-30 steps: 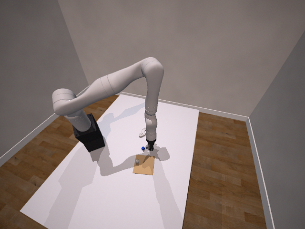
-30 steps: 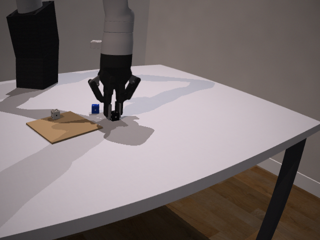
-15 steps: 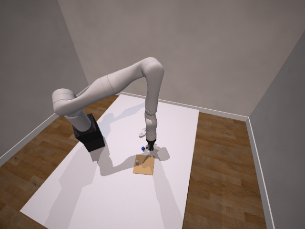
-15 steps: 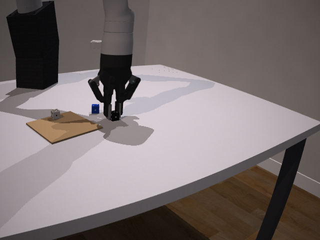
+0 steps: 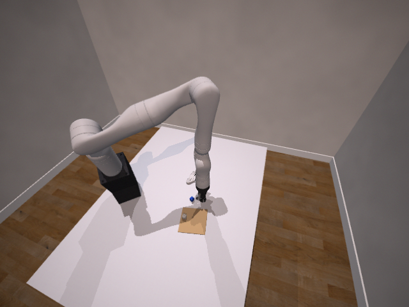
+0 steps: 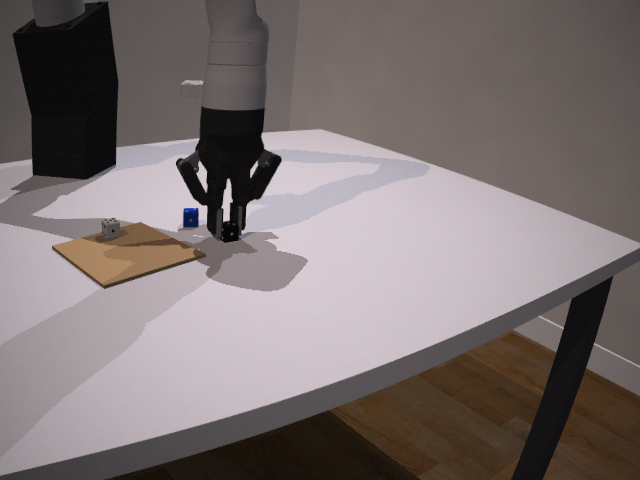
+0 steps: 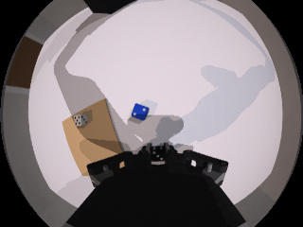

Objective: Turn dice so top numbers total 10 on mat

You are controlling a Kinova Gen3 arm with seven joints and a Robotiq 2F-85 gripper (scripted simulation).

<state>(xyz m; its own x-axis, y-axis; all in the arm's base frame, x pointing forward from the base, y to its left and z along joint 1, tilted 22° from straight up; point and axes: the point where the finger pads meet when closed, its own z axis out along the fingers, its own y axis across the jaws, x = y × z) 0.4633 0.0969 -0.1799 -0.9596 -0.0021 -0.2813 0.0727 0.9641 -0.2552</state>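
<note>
Now: the tan mat 13 cm to the right of my hand, 2 cm below it and 1 cm behind it. The rest, counted from my hand: blue die: 6 cm behind, 2 cm to the right, 1 cm below; then white die: 14 cm to the right, 6 cm behind, 1 cm below; then black die: 1 cm below, 1 cm ahead.
</note>
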